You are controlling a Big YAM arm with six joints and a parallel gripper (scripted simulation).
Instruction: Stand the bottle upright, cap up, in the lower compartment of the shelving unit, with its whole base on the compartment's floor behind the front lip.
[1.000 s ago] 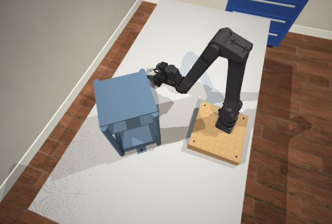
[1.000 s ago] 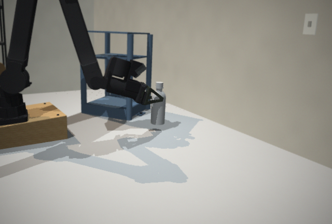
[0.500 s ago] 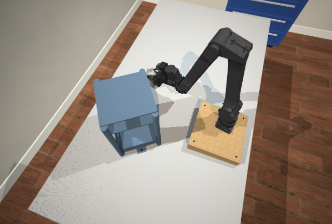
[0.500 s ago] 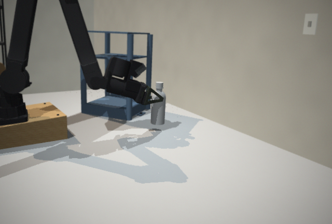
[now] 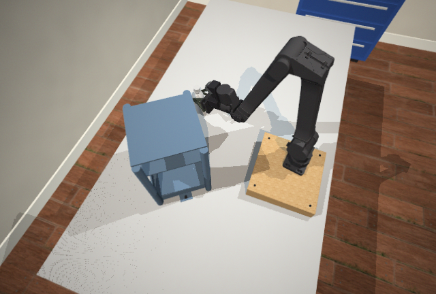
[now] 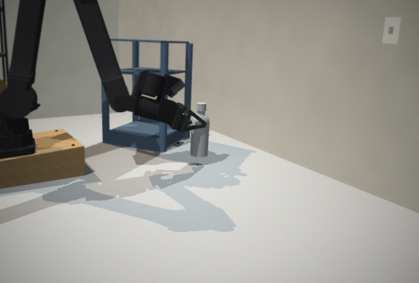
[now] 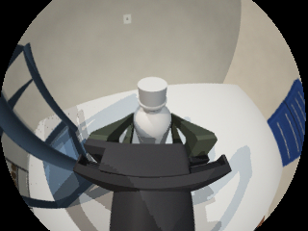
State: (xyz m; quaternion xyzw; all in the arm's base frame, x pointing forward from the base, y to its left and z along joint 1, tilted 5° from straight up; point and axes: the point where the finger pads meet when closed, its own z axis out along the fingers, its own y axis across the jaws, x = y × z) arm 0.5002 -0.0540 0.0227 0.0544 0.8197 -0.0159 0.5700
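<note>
Now: hand right at the grey bottle. The rest, counted from my hand: blue shelving unit (30 cm to the left, 7 cm behind, 5 cm above).
</note>
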